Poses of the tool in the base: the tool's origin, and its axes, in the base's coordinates. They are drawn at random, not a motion.
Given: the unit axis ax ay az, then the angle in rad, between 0 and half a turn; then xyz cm.
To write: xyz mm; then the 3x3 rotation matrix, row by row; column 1 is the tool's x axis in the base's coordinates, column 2 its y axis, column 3 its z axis. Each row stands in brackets. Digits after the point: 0 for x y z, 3 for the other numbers.
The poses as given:
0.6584 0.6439 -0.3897 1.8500 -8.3 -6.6 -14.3
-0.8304 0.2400 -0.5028 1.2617 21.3 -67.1 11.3
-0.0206 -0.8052 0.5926 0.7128 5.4 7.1 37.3
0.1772 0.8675 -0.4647 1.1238 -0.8 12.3 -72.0
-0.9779 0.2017 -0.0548 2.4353 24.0 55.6 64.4
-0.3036 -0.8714 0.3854 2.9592 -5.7 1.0 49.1
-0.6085 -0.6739 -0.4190 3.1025 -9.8 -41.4 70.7
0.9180 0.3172 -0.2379 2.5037 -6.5 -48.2 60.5
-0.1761 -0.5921 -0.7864 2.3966 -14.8 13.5 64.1
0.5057 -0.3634 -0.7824 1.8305 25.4 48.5 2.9
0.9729 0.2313 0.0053 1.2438 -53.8 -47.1 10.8
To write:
[-83 -66 -143], [[0.277 0.915 0.292], [0.166 0.253 -0.953], [-0.946 0.313 -0.082]]
[213 -671 113], [[0.784 0.340 0.519], [-0.618 0.344 0.707], [0.062 -0.875 0.480]]
[54 71 373], [[0.757 -0.384 -0.530], [0.392 0.914 -0.103], [0.524 -0.130 0.842]]
[-8 123 -720], [[0.450 0.506 0.736], [-0.332 0.860 -0.389], [-0.829 -0.069 0.555]]
[240 556 644], [[0.923 -0.312 0.225], [-0.383 -0.689 0.615], [-0.037 -0.654 -0.755]]
[-57 10 491], [[-0.801 0.455 -0.390], [0.595 0.523 -0.611], [-0.074 -0.721 -0.689]]
[-98 -414 707], [[-0.259 0.836 0.483], [0.803 -0.091 0.588], [0.536 0.541 -0.648]]
[-65 -482 605], [[0.716 0.667 -0.205], [0.383 -0.622 -0.683], [-0.583 0.411 -0.701]]
[-148 135 641], [[-0.681 0.714 -0.161], [-0.352 -0.127 0.927], [0.642 0.689 0.338]]
[254 485 29], [[0.065 0.525 -0.849], [-0.987 -0.091 -0.131], [-0.146 0.846 0.513]]
[-538 -471 108], [[0.964 0.148 0.223], [0.158 0.358 -0.920], [-0.216 0.922 0.321]]

